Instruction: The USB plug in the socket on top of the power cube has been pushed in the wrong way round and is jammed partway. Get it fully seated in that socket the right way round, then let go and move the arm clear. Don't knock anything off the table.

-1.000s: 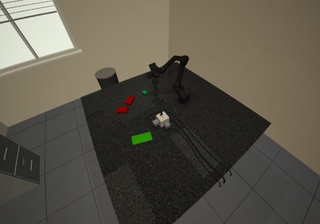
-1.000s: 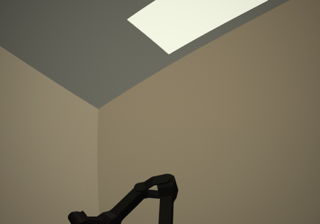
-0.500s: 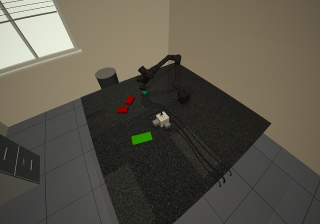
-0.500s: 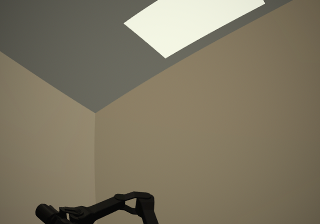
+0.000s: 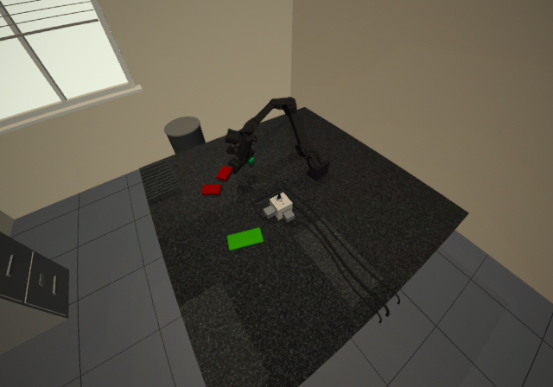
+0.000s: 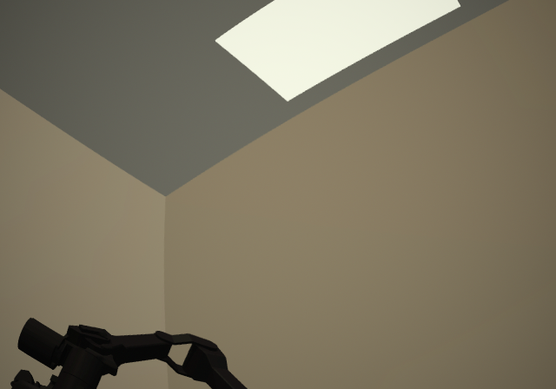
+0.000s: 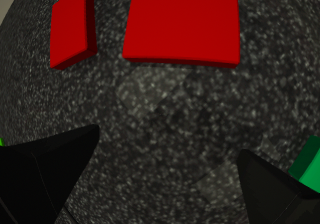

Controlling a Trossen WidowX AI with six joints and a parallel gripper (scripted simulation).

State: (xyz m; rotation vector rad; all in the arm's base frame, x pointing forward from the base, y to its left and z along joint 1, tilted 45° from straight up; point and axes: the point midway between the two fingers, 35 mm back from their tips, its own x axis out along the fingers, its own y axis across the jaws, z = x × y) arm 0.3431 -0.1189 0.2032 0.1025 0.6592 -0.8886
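My gripper tip is now 31 cm to the right of the dark USB plug, 5 cm below it and 5 cm past it. From my gripper tip the other things lie so: green cube 11 cm behind, 7 cm to the right, 3 cm below; then green flat pad 36 cm to the left, 16 cm ahead, 4 cm below.
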